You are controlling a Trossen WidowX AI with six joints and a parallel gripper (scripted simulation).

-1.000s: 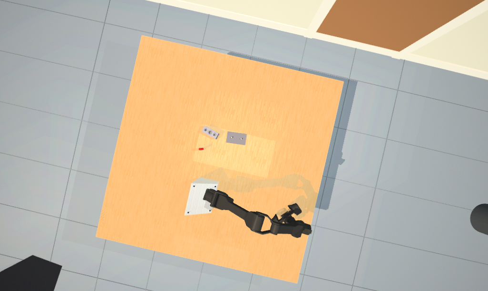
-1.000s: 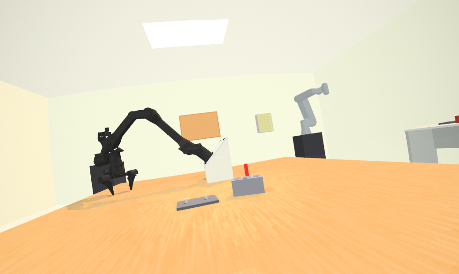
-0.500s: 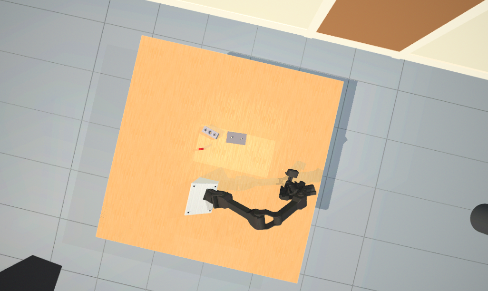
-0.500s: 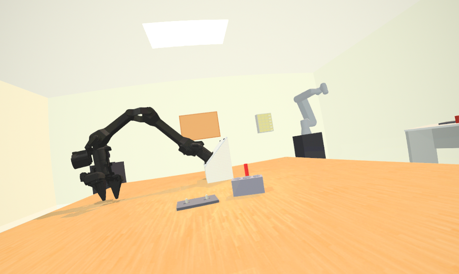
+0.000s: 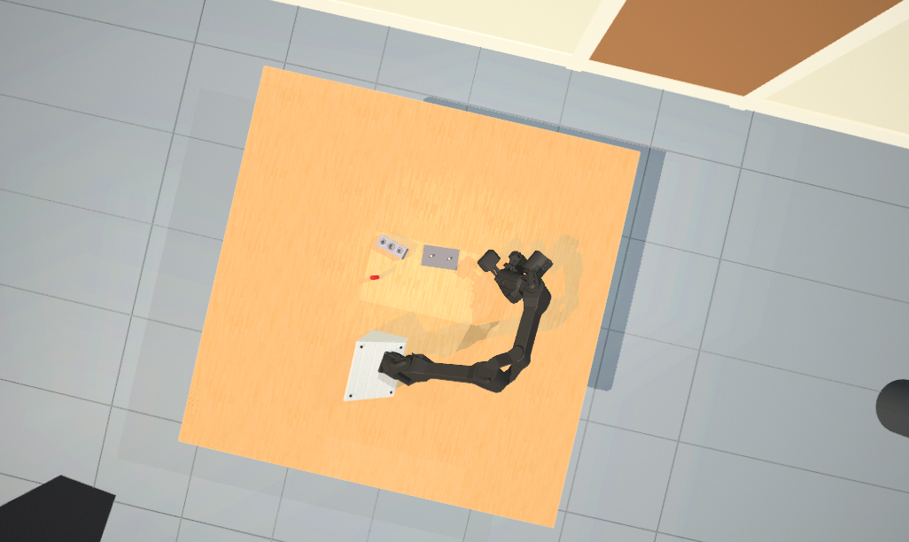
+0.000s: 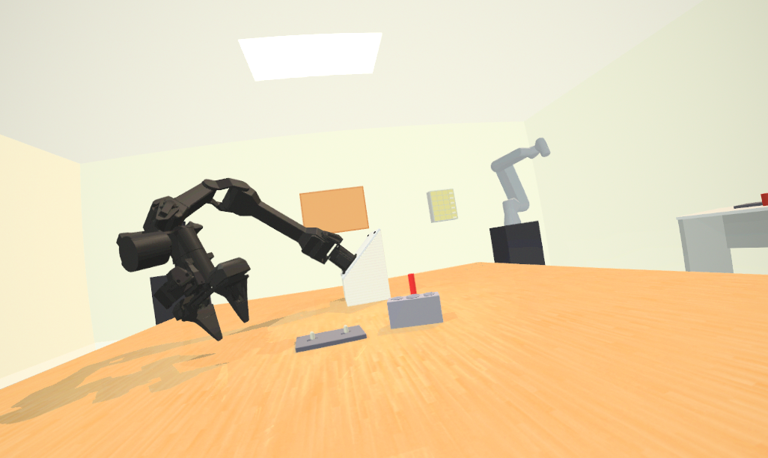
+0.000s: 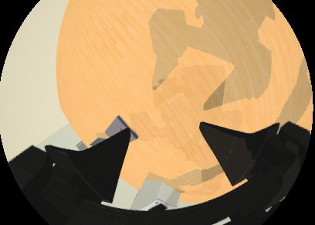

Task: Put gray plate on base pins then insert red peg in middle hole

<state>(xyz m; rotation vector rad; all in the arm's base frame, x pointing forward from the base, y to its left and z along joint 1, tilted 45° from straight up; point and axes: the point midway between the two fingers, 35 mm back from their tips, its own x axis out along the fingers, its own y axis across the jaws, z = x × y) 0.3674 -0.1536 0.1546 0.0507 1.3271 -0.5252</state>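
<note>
The gray plate lies 3 cm behind my gripper tip and 33 cm to the left of it. Also, from my gripper tip: red peg: 14 cm behind, 35 cm to the left; base: 1 cm behind, 17 cm to the left, 3 cm below.
</note>
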